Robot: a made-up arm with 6 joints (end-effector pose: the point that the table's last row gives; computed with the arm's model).
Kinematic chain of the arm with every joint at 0, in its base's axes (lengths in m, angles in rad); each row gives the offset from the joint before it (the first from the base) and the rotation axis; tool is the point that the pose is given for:
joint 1: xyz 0 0 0.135 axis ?
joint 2: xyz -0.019 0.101 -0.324 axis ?
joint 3: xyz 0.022 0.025 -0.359 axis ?
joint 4: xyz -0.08 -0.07 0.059 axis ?
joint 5: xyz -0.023 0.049 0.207 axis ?
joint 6: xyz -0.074 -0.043 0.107 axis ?
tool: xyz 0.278 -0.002 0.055
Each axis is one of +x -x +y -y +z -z.
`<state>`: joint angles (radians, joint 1 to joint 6).
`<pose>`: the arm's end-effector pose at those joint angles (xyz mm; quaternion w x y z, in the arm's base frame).
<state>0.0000 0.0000 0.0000 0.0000 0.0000 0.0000</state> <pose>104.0 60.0 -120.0 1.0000 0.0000 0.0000 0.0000</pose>
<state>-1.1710 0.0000 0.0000 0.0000 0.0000 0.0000</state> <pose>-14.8 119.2 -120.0 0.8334 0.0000 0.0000 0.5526</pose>
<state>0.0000 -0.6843 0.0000 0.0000 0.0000 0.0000</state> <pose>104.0 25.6 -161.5 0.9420 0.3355 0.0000 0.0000</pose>
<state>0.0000 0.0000 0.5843 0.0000 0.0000 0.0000</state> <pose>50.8 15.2 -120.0 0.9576 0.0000 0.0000 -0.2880</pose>
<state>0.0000 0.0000 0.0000 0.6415 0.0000 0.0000</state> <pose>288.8 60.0 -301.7 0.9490 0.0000 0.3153 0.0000</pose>
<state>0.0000 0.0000 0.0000 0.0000 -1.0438 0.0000</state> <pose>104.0 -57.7 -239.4 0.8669 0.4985 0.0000 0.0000</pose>
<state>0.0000 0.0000 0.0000 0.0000 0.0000 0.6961</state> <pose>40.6 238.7 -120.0 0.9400 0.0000 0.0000 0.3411</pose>
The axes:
joint 1: -z
joint 2: -x
joint 3: -z
joint 4: +y
joint 5: -x
joint 6: +z

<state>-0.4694 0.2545 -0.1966 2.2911 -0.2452 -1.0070</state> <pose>293.3 -190.3 -634.8 0.3463 -0.6654 0.5957 -0.2872</pose>
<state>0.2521 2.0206 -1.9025 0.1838 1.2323 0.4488</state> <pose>-189.2 -12.5 -194.2 0.1777 0.4145 -0.5354 -0.7141</pose>
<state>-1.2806 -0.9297 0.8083 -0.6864 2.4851 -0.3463</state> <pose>-234.1 174.0 -73.4 0.5832 -0.7793 -0.2290 0.0074</pose>
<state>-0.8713 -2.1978 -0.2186 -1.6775 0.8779 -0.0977</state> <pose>-482.5 -197.1 -110.4 0.7179 0.4625 0.1335 -0.5029</pose>
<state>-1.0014 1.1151 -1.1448 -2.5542 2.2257 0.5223</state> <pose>87.5 -214.4 -159.8 0.5566 -0.1035 -0.8142 0.1289</pose>
